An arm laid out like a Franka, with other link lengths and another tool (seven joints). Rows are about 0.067 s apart.
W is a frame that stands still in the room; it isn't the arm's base.
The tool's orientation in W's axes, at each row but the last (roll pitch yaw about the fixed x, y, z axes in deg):
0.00 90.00 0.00
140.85 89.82 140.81
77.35 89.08 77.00
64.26 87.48 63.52
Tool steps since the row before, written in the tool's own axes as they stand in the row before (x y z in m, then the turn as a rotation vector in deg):
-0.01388 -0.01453 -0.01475 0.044 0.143 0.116
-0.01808 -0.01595 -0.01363 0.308 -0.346 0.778
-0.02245 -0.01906 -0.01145 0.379 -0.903 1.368
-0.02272 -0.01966 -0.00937 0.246 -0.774 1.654
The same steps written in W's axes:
-0.01475 -0.01453 0.01388 0.116 0.143 -0.044
-0.01360 -0.01598 0.01808 0.777 -0.346 -0.311
-0.01165 -0.01934 0.02211 1.364 -0.905 -0.388
-0.01006 -0.02041 0.02174 1.649 -0.786 -0.245

